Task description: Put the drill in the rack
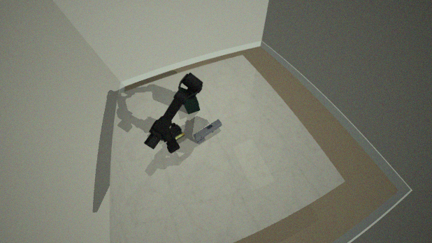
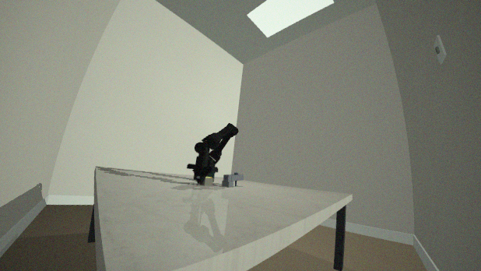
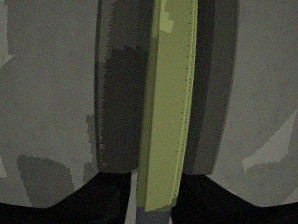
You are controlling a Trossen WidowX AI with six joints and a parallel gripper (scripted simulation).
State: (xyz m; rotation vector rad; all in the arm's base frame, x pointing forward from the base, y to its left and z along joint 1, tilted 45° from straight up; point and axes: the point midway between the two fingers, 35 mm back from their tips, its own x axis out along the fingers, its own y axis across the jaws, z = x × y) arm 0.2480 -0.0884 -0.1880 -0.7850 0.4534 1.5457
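The drill lies 10 mm behind my gripper tip, 40 mm to the left of it and 40 mm above it. Also, from my gripper tip: grey rack (10 mm behind, 50 mm to the left, 10 mm above); dark key (20 mm ahead, 250 mm to the left, 40 mm above).
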